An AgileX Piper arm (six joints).
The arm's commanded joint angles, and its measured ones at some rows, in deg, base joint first. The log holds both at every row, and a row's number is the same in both.
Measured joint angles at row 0:
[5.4, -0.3, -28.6, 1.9, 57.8, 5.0]
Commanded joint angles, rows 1 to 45:
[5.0, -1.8, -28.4, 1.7, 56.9, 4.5]
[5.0, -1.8, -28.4, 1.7, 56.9, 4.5]
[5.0, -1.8, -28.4, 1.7, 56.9, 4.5]
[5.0, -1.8, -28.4, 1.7, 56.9, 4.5]
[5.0, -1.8, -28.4, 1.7, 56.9, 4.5]
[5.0, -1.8, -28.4, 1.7, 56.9, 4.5]
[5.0, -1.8, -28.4, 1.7, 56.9, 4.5]
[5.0, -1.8, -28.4, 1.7, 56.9, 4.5]
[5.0, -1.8, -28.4, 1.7, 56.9, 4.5]
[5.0, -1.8, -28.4, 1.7, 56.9, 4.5]
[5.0, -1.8, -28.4, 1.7, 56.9, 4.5]
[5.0, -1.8, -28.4, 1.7, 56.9, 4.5]
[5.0, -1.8, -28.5, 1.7, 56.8, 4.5]
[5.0, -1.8, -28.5, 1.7, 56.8, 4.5]
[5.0, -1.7, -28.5, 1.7, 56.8, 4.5]
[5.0, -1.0, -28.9, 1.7, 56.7, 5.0]
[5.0, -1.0, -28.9, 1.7, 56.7, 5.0]
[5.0, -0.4, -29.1, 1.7, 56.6, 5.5]
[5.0, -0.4, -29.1, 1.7, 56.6, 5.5]
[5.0, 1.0, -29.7, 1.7, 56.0, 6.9]
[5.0, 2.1, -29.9, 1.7, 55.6, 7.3]
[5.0, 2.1, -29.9, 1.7, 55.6, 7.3]
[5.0, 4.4, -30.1, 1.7, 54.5, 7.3]
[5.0, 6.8, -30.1, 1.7, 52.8, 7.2]
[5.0, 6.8, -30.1, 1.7, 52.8, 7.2]
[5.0, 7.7, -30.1, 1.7, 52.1, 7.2]
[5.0, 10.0, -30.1, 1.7, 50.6, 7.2]
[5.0, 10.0, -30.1, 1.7, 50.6, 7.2]
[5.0, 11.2, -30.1, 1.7, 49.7, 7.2]
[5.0, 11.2, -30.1, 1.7, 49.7, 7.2]
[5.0, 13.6, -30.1, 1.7, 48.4, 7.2]
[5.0, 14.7, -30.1, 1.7, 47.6, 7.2]
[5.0, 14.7, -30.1, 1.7, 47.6, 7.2]
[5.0, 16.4, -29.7, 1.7, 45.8, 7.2]
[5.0, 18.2, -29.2, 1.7, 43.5, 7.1]
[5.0, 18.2, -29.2, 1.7, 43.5, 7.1]
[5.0, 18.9, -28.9, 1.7, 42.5, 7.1]
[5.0, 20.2, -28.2, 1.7, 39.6, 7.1]
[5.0, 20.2, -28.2, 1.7, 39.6, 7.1]
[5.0, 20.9, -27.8, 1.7, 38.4, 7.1]
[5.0, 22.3, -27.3, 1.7, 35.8, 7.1]
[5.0, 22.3, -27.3, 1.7, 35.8, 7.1]
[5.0, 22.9, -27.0, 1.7, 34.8, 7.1]
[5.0, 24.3, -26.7, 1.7, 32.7, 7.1]
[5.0, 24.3, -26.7, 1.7, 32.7, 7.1]
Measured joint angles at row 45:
[5.4, 22.7, -27.3, 1.9, 36.7, 6.7]
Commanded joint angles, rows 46 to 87:
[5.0, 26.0, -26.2, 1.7, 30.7, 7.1]
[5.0, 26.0, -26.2, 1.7, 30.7, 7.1]
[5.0, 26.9, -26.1, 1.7, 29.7, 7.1]
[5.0, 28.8, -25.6, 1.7, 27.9, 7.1]
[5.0, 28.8, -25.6, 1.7, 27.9, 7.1]
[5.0, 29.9, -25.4, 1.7, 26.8, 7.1]
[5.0, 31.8, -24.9, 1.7, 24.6, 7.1]
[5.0, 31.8, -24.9, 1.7, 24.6, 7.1]
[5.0, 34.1, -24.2, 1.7, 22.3, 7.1]
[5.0, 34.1, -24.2, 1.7, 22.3, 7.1]
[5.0, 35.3, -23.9, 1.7, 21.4, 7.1]
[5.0, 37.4, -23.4, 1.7, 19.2, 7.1]
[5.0, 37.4, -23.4, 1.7, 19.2, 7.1]
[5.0, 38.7, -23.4, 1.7, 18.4, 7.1]
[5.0, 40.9, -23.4, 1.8, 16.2, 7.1]
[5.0, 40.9, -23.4, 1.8, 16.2, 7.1]
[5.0, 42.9, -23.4, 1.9, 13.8, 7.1]
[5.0, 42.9, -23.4, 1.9, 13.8, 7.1]
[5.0, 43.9, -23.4, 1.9, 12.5, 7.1]
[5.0, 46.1, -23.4, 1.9, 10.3, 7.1]
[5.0, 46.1, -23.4, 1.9, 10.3, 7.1]
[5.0, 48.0, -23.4, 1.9, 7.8, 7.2]
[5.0, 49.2, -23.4, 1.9, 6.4, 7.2]
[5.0, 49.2, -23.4, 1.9, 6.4, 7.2]
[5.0, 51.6, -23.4, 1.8, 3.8, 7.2]
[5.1, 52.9, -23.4, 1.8, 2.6, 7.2]
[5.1, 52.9, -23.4, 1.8, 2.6, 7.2]
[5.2, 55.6, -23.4, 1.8, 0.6, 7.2]
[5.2, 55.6, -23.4, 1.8, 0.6, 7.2]
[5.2, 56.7, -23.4, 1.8, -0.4, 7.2]
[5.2, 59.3, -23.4, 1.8, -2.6, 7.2]
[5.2, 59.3, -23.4, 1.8, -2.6, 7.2]
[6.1, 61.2, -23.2, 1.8, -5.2, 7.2]
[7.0, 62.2, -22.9, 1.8, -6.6, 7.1]
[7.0, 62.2, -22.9, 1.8, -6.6, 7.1]
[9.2, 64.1, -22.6, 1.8, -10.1, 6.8]
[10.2, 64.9, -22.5, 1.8, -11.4, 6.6]
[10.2, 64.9, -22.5, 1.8, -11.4, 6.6]
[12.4, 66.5, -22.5, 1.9, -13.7, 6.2]
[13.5, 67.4, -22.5, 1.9, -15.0, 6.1]
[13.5, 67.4, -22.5, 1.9, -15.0, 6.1]
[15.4, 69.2, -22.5, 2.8, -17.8, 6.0]
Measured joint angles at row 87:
[12.9, 67.3, -22.6, 2.0, -13.6, 6.5]
